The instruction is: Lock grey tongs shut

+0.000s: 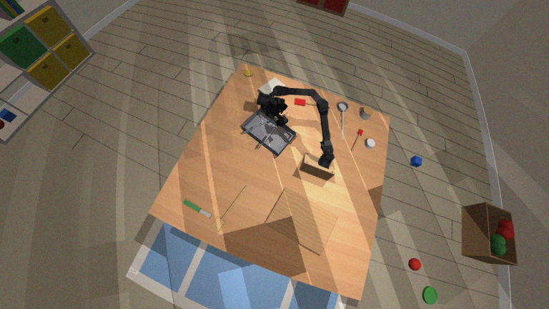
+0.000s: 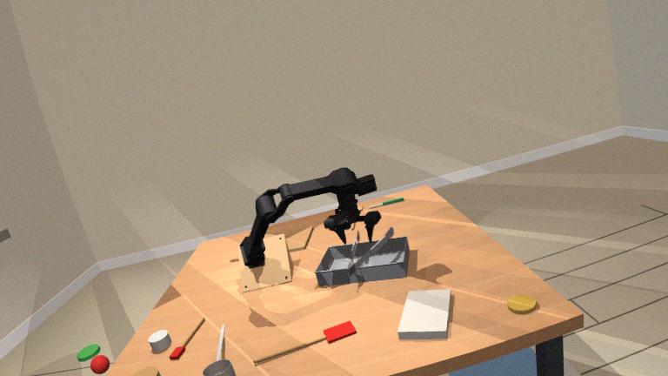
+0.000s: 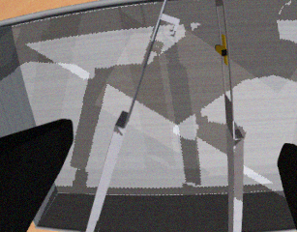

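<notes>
Now: gripper tip 30 mm past the yellow lock piece, 20 mm to the left of it and 50 mm above it. Also, from my gripper tip: white block (130 mm ahead, 330 mm to the right, 100 mm below); then red spatula (170 mm behind, 320 mm to the right, 110 mm below); then grey roasting tin (10 mm ahead, 40 mm to the left, 90 mm below).
</notes>
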